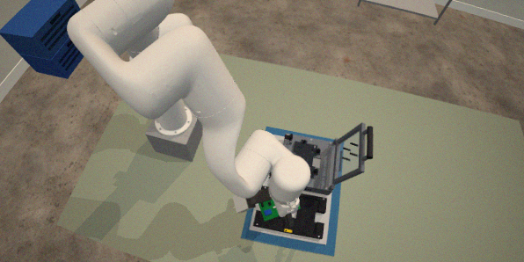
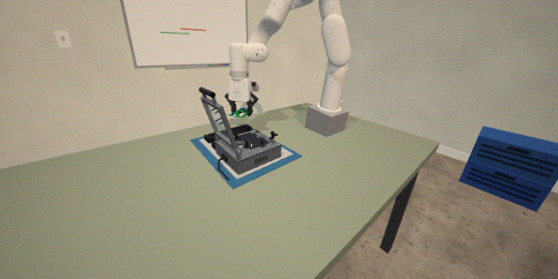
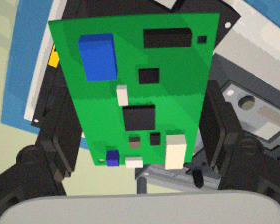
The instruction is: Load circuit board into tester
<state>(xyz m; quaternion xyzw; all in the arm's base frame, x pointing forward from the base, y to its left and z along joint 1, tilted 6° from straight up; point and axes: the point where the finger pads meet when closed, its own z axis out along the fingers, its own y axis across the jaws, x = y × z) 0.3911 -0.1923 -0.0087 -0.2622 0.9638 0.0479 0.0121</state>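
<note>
The green circuit board is right at my hand. The rest, counted from my hand: tester lid: 18 cm ahead, 17 cm to the left, 6 cm above; latch hook: 23 cm to the left, 4 cm below.
</note>
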